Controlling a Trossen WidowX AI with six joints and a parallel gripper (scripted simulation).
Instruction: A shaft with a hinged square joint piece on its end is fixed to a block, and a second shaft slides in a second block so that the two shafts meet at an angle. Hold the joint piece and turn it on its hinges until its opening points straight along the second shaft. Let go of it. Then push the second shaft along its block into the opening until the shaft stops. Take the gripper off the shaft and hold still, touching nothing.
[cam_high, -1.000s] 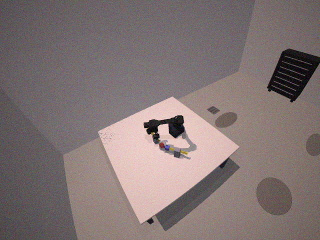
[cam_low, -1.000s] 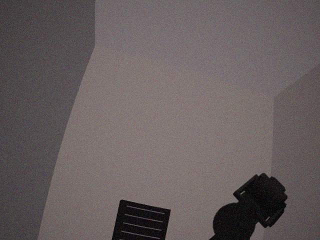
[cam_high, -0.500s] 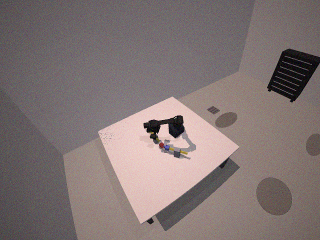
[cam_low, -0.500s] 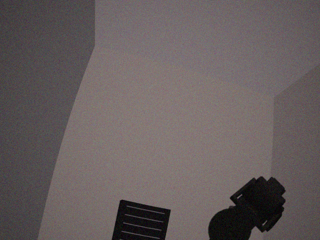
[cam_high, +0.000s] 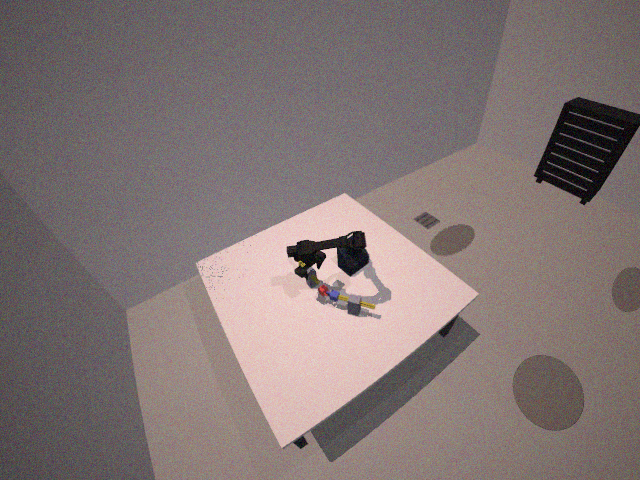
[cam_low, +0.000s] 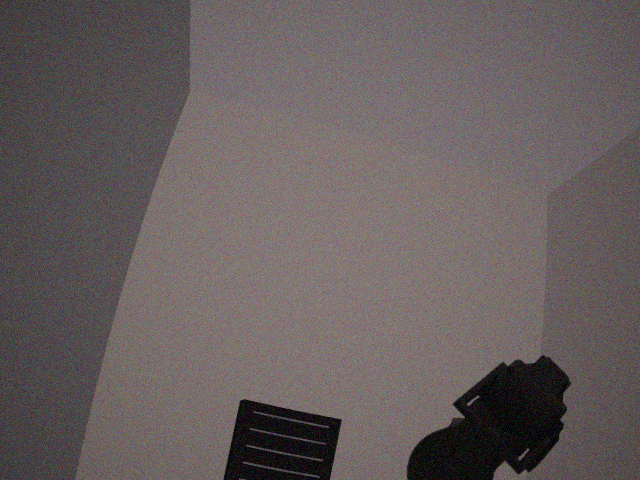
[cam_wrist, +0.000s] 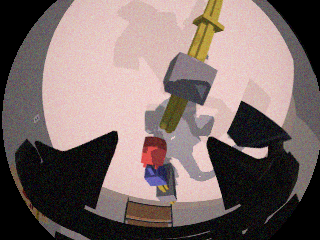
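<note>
Right now my gripper tip is 80 mm to the right of the red square joint piece, 70 mm above it and 20 mm past it.
</note>
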